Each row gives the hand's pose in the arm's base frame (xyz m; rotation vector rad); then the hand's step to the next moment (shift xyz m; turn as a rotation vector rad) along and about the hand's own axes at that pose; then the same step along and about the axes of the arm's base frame.
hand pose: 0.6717 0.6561 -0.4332 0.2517 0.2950 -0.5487
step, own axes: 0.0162 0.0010 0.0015 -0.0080 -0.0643 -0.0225
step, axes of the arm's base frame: 0.0140 -0.0073 -0.0040 -0.0461 -0.0422 -0.0281
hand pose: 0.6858 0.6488 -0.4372 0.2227 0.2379 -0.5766
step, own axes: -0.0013 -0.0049 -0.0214 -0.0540 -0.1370 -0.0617
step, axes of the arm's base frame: -0.0072 0.0025 -0.0206 -0.1305 -0.0674 -0.0625
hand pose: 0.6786 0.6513 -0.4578 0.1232 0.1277 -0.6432
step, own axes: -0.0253 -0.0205 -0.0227 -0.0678 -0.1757 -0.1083
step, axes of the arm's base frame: -0.0343 0.0021 -0.0199 -0.1686 -0.0828 -0.1092
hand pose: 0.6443 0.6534 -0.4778 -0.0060 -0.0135 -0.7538
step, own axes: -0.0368 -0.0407 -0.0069 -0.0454 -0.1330 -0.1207
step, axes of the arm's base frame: -0.0546 -0.0046 -0.0074 -0.1229 -0.0671 -0.1213
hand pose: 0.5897 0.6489 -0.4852 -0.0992 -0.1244 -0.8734
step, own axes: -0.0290 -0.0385 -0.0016 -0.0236 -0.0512 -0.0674
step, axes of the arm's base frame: -0.0479 -0.0028 -0.0045 -0.0498 -0.0241 -0.0683
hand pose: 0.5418 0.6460 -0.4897 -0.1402 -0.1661 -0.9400
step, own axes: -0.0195 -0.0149 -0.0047 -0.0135 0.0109 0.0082
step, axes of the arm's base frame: -0.0230 0.0058 -0.0078 0.0004 0.0186 0.0048
